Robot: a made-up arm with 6 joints.
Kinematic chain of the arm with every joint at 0, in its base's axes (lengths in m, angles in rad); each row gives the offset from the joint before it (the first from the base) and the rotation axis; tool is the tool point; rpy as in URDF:
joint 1: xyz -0.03 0 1.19 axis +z
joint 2: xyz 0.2 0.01 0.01 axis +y
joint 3: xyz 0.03 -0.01 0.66 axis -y
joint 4: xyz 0 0.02 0.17 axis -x
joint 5: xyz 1.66 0 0.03 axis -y
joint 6: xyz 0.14 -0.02 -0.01 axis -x
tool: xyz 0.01 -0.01 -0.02 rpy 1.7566 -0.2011 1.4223
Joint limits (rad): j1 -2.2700..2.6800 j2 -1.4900..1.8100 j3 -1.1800..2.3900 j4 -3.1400..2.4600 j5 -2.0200..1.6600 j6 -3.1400..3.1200
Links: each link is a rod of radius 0.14 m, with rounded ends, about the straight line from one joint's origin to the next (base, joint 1, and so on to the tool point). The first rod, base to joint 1, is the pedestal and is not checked.
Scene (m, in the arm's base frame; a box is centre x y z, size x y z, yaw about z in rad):
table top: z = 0
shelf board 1: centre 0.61 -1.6 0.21 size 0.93 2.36 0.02 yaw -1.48
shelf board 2: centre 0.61 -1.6 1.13 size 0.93 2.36 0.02 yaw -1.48
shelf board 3: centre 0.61 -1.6 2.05 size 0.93 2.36 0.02 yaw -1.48
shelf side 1: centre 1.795 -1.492 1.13 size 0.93 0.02 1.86 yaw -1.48
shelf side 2: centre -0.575 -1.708 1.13 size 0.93 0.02 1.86 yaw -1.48
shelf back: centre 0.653 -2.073 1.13 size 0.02 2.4 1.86 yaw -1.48
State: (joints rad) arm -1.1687 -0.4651 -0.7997 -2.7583 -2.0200 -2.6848
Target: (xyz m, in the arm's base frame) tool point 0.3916 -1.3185 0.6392
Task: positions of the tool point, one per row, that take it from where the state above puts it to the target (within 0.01 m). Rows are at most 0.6 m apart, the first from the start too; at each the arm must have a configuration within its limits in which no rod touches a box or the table.
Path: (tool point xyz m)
1: 1.0434 -1.2208 1.5208
2: 1.4170 -0.9329 1.4933
3: 1.7053 -0.5309 1.4499
4: 1.8714 -0.0419 1.3917
5: 1.8878 0.4944 1.3206
6: 1.7413 1.0293 1.2385
7: 1.8800 0.5315 1.1382
8: 1.8757 0.0312 1.0419
9: 1.7378 -0.4301 0.9502
10: 1.4874 -0.8168 0.8637
11: 1.1549 -1.1022 0.7829
12: 0.7768 -1.2705 0.7079
13: 0.3917 -1.3185 0.6392

